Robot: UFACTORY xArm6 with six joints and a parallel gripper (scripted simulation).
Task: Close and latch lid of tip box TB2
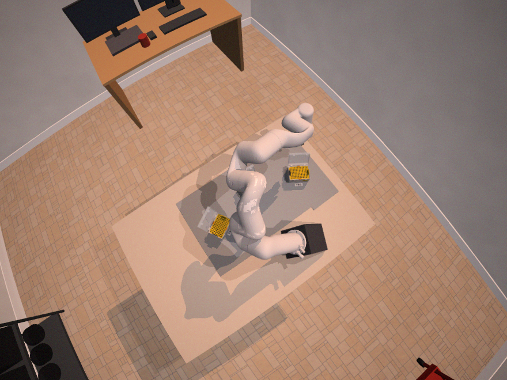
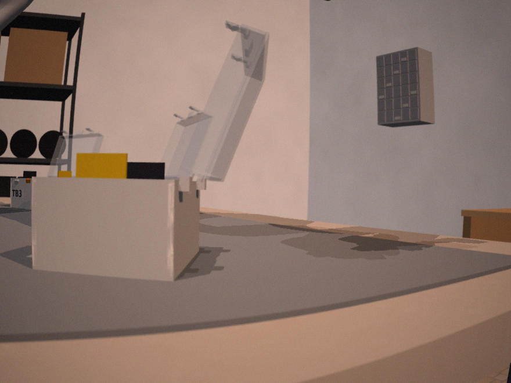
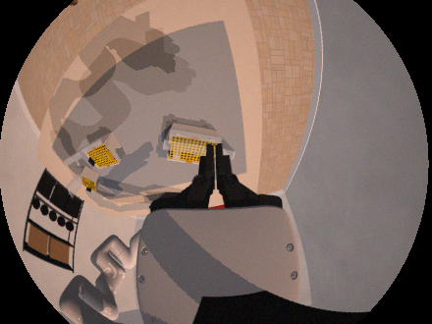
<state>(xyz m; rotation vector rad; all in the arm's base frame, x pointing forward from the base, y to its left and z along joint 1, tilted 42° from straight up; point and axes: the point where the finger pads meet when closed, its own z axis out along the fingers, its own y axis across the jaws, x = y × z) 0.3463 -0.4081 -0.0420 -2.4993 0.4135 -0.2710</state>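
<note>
The clear lid lies 50 mm behind my hand, 30 mm to the left of it and 110 mm below it. The rest, counted from my hand: box marked TB3: 80 mm behind, 620 mm to the left, 140 mm below; label tape: 150 mm behind, 100 mm to the left, 200 mm below.
</note>
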